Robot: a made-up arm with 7 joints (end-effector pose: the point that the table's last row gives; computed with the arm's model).
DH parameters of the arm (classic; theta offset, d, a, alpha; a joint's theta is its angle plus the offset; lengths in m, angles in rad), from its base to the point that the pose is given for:
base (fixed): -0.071 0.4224 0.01 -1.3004
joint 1: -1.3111 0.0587 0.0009 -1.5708
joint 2: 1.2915 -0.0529 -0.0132 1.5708
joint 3: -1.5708 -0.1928 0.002 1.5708
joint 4: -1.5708 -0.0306 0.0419 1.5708
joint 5: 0 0.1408 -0.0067 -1.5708
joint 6: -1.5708 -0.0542 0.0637 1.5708
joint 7: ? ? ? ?
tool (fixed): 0.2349 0.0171 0 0
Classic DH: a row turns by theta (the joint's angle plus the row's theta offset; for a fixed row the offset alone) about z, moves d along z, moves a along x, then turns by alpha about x.
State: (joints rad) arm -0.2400 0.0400 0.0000 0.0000 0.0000 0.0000 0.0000
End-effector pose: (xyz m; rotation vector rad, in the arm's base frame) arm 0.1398 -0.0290 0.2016 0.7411 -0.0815 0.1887
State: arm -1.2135 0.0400 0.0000 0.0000 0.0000 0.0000 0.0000
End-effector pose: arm 0.2500 -0.0903 0.3940 0.5176 -1.0505 0.2750
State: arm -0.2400 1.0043 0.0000 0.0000 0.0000 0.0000 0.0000
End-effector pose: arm 0.1554 0.1961 0.2401 1.6921 -0.2478 0.1498
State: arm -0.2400 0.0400 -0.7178 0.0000 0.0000 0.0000 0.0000
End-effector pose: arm 0.0235 -0.1217 0.2005 0.6616 -0.3164 -0.5025
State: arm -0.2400 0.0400 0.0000 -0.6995 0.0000 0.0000 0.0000
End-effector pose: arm 0.1228 -0.0320 0.3338 0.6003 -0.7453 0.4210
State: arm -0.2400 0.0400 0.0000 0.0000 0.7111 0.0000 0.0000
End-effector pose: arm 0.1401 -0.0132 0.1585 1.4426 -0.2034 0.1635
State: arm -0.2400 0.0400 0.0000 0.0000 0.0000 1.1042 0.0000
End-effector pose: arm 0.1080 -0.0256 0.1602 0.8352 0.9747 -0.2082
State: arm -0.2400 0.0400 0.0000 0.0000 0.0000 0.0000 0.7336
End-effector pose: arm 0.1508 -0.0361 0.2012 0.7559 0.1721 0.8957
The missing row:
joint 7: 0.0358 -0.0173 -0.0144 0.7124
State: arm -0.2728 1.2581 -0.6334 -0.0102 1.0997 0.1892 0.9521
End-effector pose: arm 0.1129 0.2871 0.2013 2.5026 -1.4846 0.3605
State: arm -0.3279 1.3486 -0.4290 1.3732 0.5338 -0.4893 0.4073
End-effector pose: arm -0.0540 0.4265 0.2681 2.6831 0.5533 -0.1575
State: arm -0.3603 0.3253 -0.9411 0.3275 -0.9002 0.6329 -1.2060
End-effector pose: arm 0.0140 -0.0132 0.1309 -0.4081 0.5139 -1.7636
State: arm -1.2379 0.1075 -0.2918 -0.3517 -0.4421 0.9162 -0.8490
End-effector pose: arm 0.1808 -0.0980 0.3797 0.6725 -0.8669 -1.3119
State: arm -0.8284 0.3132 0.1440 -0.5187 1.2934 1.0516 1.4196
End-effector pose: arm 0.2639 0.1194 0.3608 -0.8655 -0.0089 -2.9845
